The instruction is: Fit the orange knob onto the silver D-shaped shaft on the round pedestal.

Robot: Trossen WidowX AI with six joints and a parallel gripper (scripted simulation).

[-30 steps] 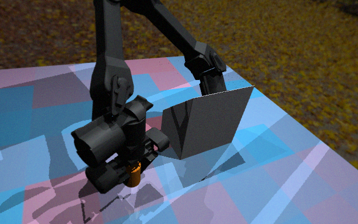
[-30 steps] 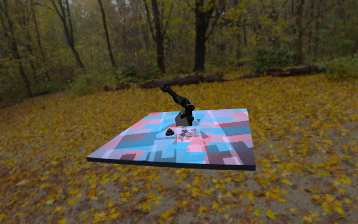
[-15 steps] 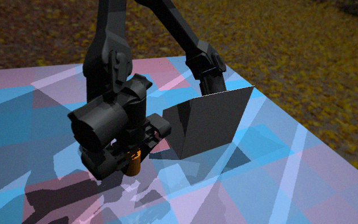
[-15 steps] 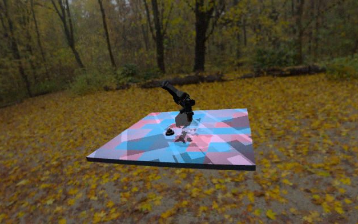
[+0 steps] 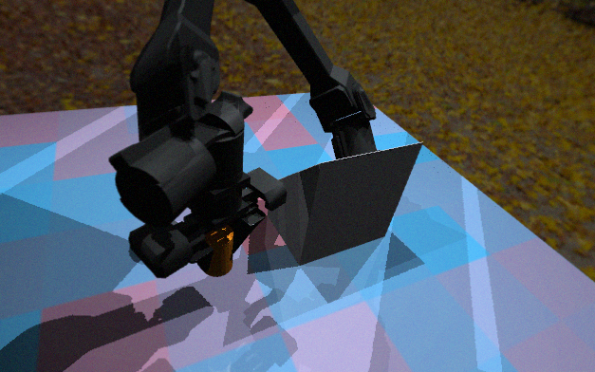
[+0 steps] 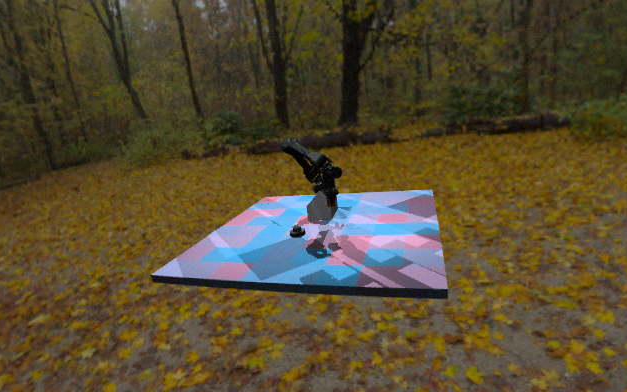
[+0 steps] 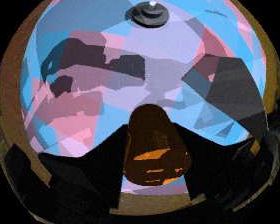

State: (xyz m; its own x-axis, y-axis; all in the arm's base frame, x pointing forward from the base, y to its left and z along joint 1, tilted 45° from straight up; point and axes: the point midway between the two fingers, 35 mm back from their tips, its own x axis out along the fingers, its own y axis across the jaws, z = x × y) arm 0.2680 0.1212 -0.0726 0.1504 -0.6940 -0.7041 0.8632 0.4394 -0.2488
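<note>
The round pedestal is 18 cm to the right of my gripper tip, 11 cm below it and 8 cm ahead of it. Also, from my gripper tip: orange knob 4 cm above.
</note>
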